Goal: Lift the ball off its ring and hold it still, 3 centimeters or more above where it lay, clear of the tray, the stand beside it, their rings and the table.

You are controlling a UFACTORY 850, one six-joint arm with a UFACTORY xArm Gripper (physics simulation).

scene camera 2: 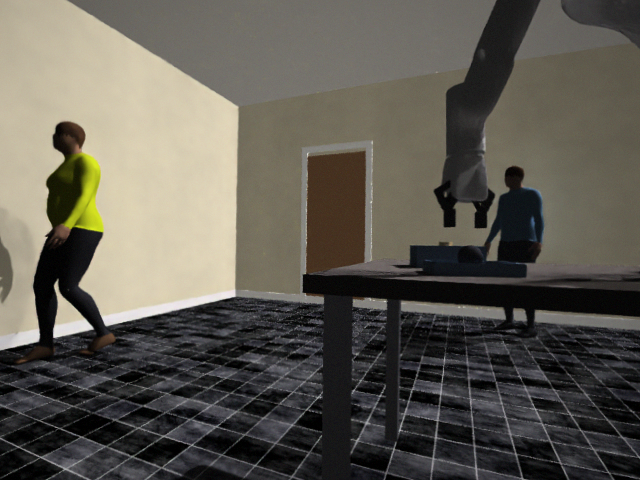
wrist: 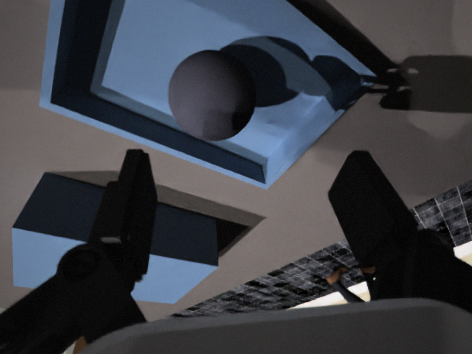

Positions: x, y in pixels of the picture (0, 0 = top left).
Labels:
my gripper: scene camera 2 465, 227; wrist 249, 173
same spot on shallow blue tray: (scene camera 2: 435, 267) = (wrist: 369, 69)
same spot on blue stand: (scene camera 2: 445, 251) = (wrist: 152, 239)

